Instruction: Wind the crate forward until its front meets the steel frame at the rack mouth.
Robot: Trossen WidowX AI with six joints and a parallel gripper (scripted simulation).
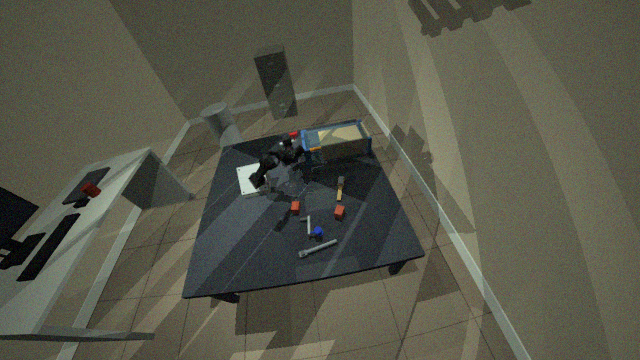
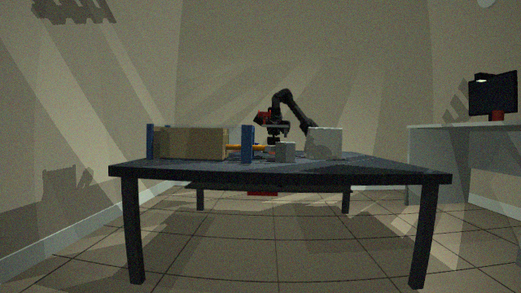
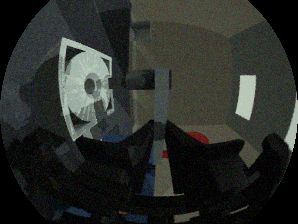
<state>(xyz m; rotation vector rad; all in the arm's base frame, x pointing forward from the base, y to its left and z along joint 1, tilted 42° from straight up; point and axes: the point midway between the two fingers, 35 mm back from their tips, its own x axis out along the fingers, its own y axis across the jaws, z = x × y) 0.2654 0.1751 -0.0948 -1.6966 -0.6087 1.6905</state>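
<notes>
Right now my gripper tip is 50 mm short of the red knob, 40 mm below it and 10 mm to the left of it. The rest, counted from my gripper tip: crank arm 10 mm ahead, 10 mm above; then grey winch 130 mm below, 60 mm behind, 10 mm to the right; then blue frame 110 mm ahead, 60 mm below, 30 mm to the right.
</notes>
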